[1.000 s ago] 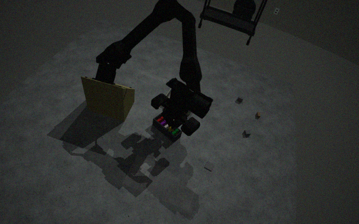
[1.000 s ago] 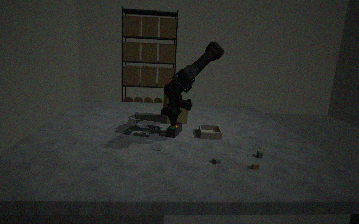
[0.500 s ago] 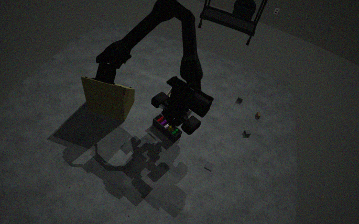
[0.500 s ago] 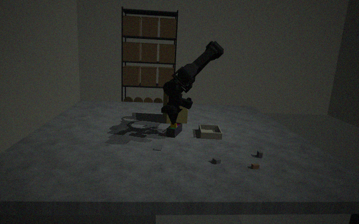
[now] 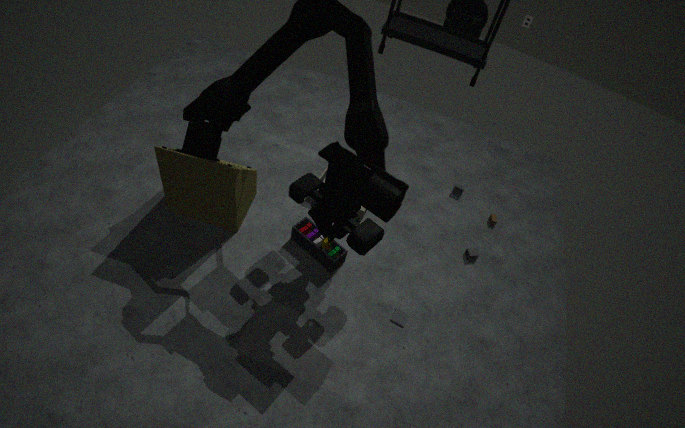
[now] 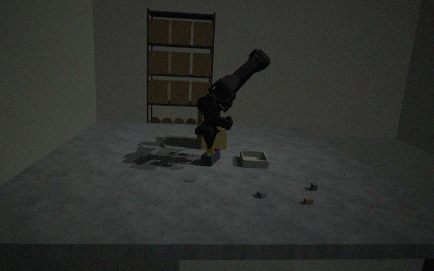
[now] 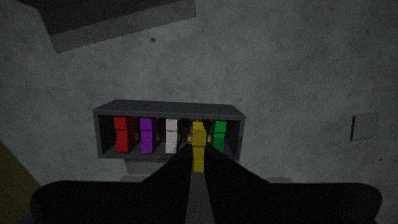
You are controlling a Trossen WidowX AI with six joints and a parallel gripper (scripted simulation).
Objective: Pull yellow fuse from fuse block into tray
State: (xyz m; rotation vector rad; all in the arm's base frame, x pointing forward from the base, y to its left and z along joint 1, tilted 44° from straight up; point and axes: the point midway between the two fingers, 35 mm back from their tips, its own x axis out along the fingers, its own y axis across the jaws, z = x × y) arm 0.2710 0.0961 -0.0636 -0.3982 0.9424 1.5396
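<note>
Now: gripper tip 4 cm above the green fuse, 2 cm short of it and 1 cm to the left of it. From my gripper tip the other things lie so: white fuse: 4 cm below, 2 cm behind; then purple fuse: 4 cm below, 4 cm behind, 1 cm to the left; then yellow fuse: 1 cm below.
</note>
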